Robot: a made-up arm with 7 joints. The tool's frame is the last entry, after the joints.
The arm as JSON. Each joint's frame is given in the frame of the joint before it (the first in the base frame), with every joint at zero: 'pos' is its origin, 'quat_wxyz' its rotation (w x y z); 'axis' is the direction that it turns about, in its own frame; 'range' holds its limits. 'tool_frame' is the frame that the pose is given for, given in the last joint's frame.
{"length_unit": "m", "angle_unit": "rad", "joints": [
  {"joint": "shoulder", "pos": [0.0, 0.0, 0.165], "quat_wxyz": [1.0, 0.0, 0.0, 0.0], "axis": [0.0, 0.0, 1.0], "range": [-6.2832, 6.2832]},
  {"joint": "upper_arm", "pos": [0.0, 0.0, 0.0], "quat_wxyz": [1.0, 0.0, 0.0, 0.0], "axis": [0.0, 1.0, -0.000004], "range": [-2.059, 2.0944]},
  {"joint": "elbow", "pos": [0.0, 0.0, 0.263], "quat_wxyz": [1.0, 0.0, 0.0, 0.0], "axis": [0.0, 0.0, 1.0], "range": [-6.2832, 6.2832]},
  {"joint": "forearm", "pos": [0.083, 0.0, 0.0], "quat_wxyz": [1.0, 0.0, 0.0, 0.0], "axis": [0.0, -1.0, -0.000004], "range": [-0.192, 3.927]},
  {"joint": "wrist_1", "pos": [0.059, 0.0, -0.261], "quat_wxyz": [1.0, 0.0, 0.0, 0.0], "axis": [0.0, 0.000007, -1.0], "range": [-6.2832, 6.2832]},
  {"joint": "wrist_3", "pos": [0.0, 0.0, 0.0], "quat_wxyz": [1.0, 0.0, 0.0, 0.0], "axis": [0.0, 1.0, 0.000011], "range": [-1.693, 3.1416]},
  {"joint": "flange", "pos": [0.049, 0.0, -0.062], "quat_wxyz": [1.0, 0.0, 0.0, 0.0], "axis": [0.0, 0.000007, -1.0], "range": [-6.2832, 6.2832]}
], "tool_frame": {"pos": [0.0, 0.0, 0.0], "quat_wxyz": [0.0, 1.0, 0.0, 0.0]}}
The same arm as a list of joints. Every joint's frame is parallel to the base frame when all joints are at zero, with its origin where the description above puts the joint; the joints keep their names.
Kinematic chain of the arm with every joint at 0, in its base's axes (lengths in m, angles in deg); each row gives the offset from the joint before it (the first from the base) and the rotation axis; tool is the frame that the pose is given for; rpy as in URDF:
shoulder: xyz 0 0 0.165 axis +z
upper_arm: xyz 0 0 0 axis +y
elbow: xyz 0 0 0.263 axis +z
forearm: xyz 0.083 0 0 axis -y
wrist_1: xyz 0.059 0 -0.261 axis -z
wrist_3: xyz 0 0 0 axis +y
flange: xyz 0.049 0 -0.062 axis -z
tool: xyz 0 0 0 rpy 180 0 0
Joint limits (deg, base to tool): -360..360 -117.97..120 -360..360 -11..225 -360..360 -97..180 -360..360

